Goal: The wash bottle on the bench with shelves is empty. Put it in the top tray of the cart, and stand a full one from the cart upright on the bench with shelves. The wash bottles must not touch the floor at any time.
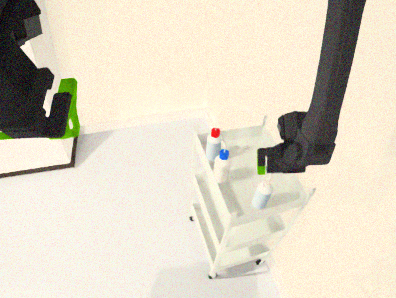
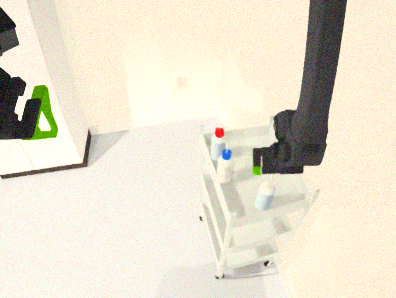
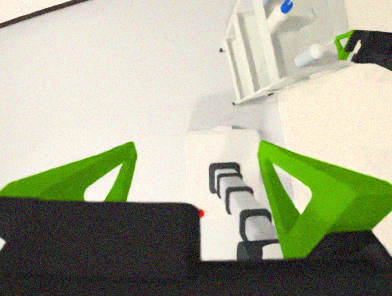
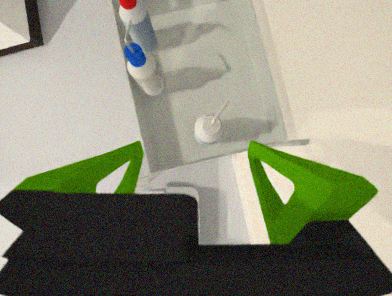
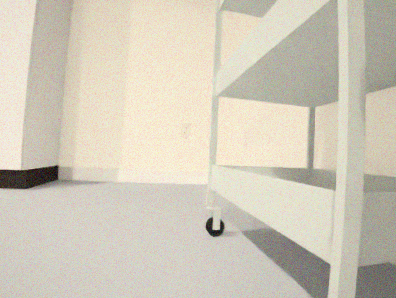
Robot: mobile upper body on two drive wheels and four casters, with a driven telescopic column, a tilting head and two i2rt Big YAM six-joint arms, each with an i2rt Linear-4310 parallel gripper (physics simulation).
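Frame: origin at the left arm's base, x ahead, y left, z up, level; metres.
Seen in the pictures: left gripper, fingertip midpoint: (image 1: 48,132) (image 2: 32,134) (image 3: 197,148); right gripper, fingertip midpoint: (image 1: 273,163) (image 2: 271,164) (image 3: 351,39) (image 4: 195,147).
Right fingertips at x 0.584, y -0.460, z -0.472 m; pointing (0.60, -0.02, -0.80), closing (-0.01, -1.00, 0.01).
Offsets run from my right fingertips to a thing's top centre.
The pale cart (image 1: 220,250) (image 2: 224,245) (image 5: 350,150) holds three upright wash bottles in its top tray. The red-capped bottle {0.101 m down, 0.292 m ahead, 0.120 m left} (image 1: 213,146) (image 2: 218,146) (image 4: 144,31) has bluish contents. The blue-capped bottle {0.101 m down, 0.185 m ahead, 0.110 m left} (image 1: 222,171) (image 2: 225,171) (image 4: 142,70) looks whitish, without blue contents. The white-capped bottle {0.101 m down, 0.050 m ahead, 0.036 m right} (image 1: 261,196) (image 2: 264,197) (image 3: 307,55) (image 4: 208,128) has bluish contents and stands near the tray's near end. My right gripper (image 1: 261,161) (image 2: 257,162) (image 4: 195,147) is open and empty above the tray, close to the white-capped bottle. My left gripper (image 3: 197,148) is open and empty, away from the cart.
A white cabinet body (image 1: 37,155) (image 2: 65,150) (image 5: 15,90) with a dark base strip stands at the left; its bench top does not show. Pale walls lie behind and to the right of the cart. The robot's white base (image 3: 200,150) shows below the left gripper.
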